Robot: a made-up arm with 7 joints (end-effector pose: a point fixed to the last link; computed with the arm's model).
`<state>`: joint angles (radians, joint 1 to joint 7).
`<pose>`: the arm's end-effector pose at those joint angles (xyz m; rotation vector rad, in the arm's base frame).
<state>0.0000 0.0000 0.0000 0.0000 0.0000 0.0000 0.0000</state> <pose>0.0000 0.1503 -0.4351 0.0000 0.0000 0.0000</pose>
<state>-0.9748 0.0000 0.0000 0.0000 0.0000 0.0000 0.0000</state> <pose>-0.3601 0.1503 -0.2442 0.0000 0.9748 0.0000</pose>
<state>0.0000 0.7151 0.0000 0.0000 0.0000 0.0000 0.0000</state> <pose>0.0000 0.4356 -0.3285 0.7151 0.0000 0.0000</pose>
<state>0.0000 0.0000 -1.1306 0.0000 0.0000 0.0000 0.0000</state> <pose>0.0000 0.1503 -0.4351 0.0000 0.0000 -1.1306</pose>
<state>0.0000 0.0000 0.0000 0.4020 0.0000 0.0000 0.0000</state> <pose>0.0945 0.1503 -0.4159 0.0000 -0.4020 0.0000</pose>
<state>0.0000 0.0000 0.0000 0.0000 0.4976 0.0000 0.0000</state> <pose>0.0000 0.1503 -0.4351 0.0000 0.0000 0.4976</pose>
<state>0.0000 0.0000 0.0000 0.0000 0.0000 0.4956 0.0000</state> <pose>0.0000 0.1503 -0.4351 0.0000 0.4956 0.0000</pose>
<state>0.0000 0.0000 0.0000 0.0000 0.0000 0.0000 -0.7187</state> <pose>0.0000 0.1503 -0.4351 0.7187 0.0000 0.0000</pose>
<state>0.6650 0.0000 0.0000 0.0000 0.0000 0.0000 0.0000</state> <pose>0.2685 0.1503 -0.3424 0.0000 -0.6650 0.0000</pose>
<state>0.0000 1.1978 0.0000 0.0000 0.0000 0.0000 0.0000</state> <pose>0.0000 0.5555 -0.1586 1.1978 0.0000 0.0000</pose>
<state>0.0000 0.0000 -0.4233 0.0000 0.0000 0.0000 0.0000</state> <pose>0.0000 0.1503 -0.4351 0.0000 0.0000 -0.4233</pose>
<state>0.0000 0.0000 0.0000 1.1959 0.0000 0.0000 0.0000</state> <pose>0.2246 0.1503 -0.2821 0.0000 -1.1959 0.0000</pose>
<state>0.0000 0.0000 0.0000 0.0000 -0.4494 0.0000 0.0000</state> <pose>0.0000 0.1503 -0.4351 0.0000 0.0000 -0.4494</pose>
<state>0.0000 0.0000 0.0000 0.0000 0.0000 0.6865 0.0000</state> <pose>0.0000 0.1503 -0.4351 0.0000 0.6865 0.0000</pose>
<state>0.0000 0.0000 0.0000 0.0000 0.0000 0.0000 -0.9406</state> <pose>0.0000 0.1503 -0.4351 0.9406 0.0000 0.0000</pose>
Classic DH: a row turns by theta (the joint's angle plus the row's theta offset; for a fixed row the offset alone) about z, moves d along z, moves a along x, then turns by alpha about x. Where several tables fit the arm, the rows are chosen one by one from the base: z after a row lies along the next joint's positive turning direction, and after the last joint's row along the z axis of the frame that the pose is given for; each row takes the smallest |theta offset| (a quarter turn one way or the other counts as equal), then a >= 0, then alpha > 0; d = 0 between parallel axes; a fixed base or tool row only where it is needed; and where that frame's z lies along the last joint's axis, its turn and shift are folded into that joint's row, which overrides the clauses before.
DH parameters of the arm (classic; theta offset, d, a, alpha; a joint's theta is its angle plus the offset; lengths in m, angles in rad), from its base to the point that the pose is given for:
base (fixed): 0 0 0 1.5708
joint 1: 1.5708 -0.1503 0 1.5708
joint 2: 1.5708 0 0 1.5708
joint 3: 1.5708 -0.1937 0 1.5708
joint 4: 0 0 0 -1.5708
joint 5: 0 -0.2414 0 -1.5708
joint 6: -1.5708 0 0 1.5708
joint 7: 1.5708 0 0 1.5708
tool (fixed): -1.5708 0 0 0

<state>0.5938 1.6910 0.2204 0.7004 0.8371 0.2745 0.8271</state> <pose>0.0816 0.5218 0.1505 0.4803 -1.6364 -0.0023</pose>
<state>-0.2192 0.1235 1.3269 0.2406 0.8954 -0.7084 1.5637</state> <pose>-0.0773 0.2584 -0.4110 0.1005 -1.7090 0.8170</pose>
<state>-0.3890 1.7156 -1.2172 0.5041 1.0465 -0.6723 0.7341</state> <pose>0.0185 0.5669 -0.0614 0.2503 0.0730 -0.8830</pose>
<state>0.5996 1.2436 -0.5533 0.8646 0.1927 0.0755 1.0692</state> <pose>0.2441 0.4510 -0.0802 0.1094 -0.5429 -0.8256</pose>
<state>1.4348 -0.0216 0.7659 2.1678 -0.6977 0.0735 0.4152</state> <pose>0.0799 0.2874 0.1343 1.2604 -2.6890 0.7411</pose>
